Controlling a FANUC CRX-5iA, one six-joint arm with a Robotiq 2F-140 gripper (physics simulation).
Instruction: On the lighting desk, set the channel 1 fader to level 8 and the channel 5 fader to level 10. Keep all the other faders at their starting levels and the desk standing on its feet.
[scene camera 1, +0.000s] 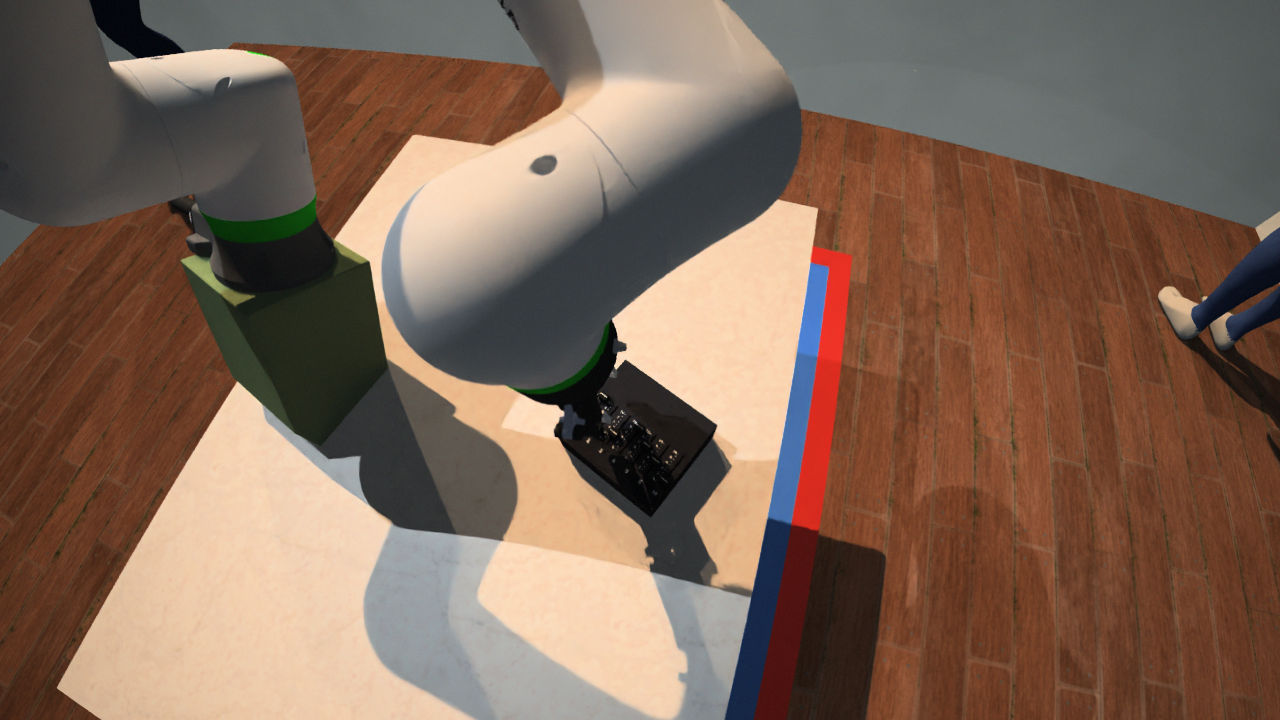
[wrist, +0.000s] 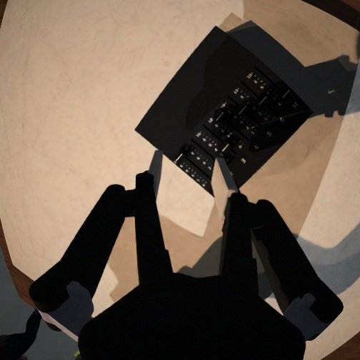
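Pixels of known places: gripper, fingertip midpoint: (scene camera 1: 603, 396); arm's base, origin of the base link: (scene camera 1: 276, 259).
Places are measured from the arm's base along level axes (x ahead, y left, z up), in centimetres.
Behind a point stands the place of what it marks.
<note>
The black lighting desk (scene camera 1: 684, 411) {y 10.1, x 54.8, z -16.3 cm} (wrist: 175, 107) lies flat on the pale table top, with its row of faders and white scale marks. In the wrist view, the channel 1 fader cap (wrist: 179, 157) is near the upper end of its slot, at the desk's lower left edge. The channel 5 fader cap (wrist: 243, 110) is partway along its slot. My gripper (wrist: 187, 166) is partly open, its fingertips apart on either side of the channel 1 cap as seen from the wrist. Contact with the cap cannot be told. The right finger hides part of channel 2. In the scene view, the arm and dark shadows hide the fingertips.
The pale table (scene camera 1: 268, 555) {y -34.0, x 10.2, z -21.8 cm} has blue and red strips (scene camera 1: 810, 429) along its right side. A green block (scene camera 1: 304, 358) {y -8.4, x 7.7, z -7.3 cm} stands under the arm's base at the left. A person's legs (scene camera 1: 1239, 291) show on the wooden floor (scene camera 1: 1029, 447) at the right.
</note>
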